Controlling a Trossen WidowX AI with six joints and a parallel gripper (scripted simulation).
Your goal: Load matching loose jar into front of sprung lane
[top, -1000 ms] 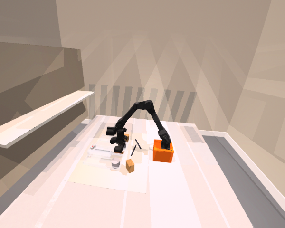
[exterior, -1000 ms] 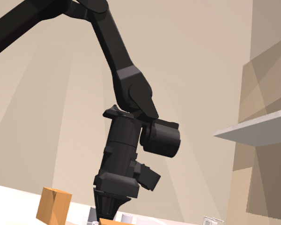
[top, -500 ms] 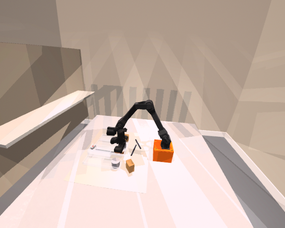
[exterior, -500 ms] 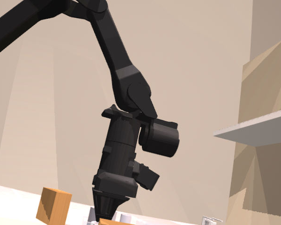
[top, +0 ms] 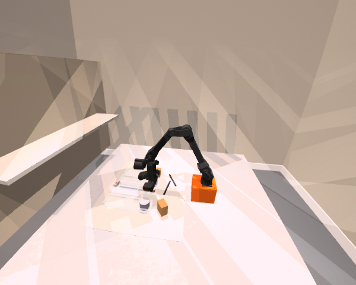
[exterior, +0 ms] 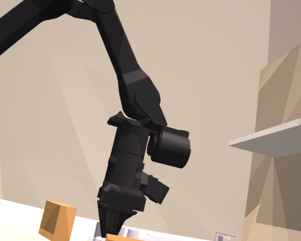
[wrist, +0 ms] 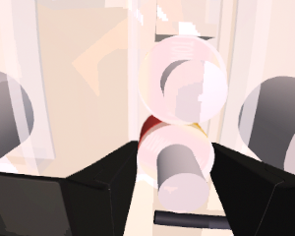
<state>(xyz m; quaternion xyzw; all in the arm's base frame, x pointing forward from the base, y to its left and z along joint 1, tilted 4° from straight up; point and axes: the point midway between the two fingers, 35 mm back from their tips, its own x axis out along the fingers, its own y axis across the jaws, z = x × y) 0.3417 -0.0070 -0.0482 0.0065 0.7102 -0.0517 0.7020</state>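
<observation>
The clear pusher lane lies 150 mm ahead of my gripper tip, 10 mm to the left of it and 10 mm below it. Round my gripper tip: red dot: 230 mm ahead, 40 mm above, 20 mm to the left; then shelf: 510 mm ahead, 340 mm above, 40 mm to the right.
</observation>
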